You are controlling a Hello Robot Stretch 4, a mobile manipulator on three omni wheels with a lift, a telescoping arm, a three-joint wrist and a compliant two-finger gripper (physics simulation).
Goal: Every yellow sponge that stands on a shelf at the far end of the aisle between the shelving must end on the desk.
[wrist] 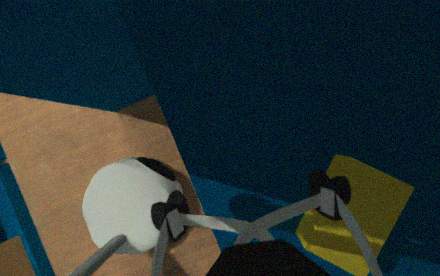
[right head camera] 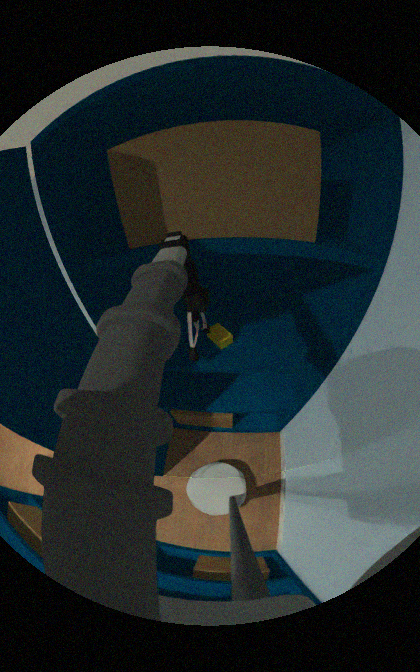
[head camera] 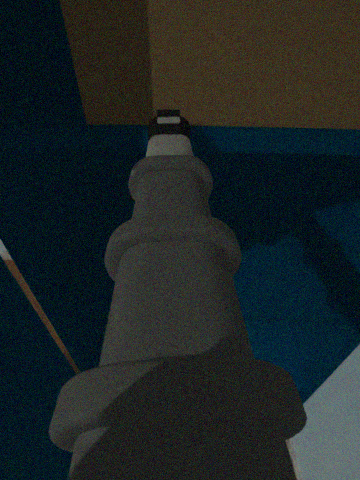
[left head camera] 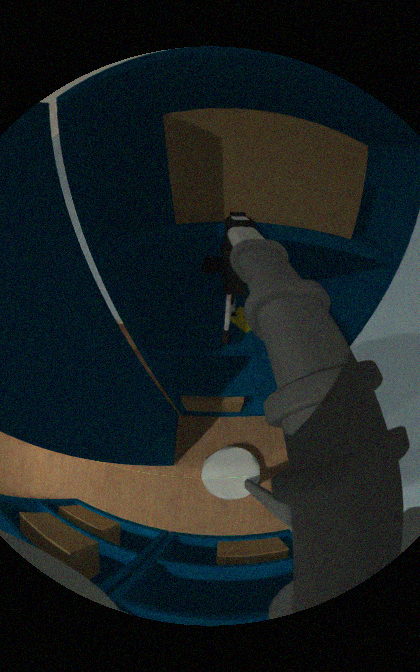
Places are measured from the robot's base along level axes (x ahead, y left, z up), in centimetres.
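Pixels of known places: gripper, fingertip midpoint: (wrist: 247,196).
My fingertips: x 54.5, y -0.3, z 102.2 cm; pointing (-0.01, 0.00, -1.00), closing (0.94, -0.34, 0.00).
Ahead of a thing's pixels: the offset from my fingertips to its top centre. "spot": to the spot under its first point.
A yellow sponge {dz -1.4, dx +8.2, dy -7.2 cm} (left head camera: 242,319) (right head camera: 220,336) (wrist: 370,200) rests on a blue shelf board (right head camera: 270,335), under the forward end of my arm. My gripper (left head camera: 230,324) (right head camera: 199,341) (wrist: 247,196) is open with nothing between its fingers. In the wrist view one fingertip overlaps the left edge of the sponge, and the other is well to the left, in front of a white rounded object. In the right head view the sponge is just right of the fingers. The gripper is hidden behind the arm in the head view. The desk cannot be made out.
A large brown box {spot: dz +47.7, dx -4.9, dy -10.9 cm} (head camera: 250,65) (left head camera: 290,170) (right head camera: 240,185) stands on the blue shelving beyond my wrist. A smaller box (left head camera: 212,403) (right head camera: 202,418) shows below the sponge's board. The white rounded object (left head camera: 230,472) (right head camera: 216,487) (wrist: 125,205) is over the wooden floor. A pale wall (right head camera: 370,390) borders the right.
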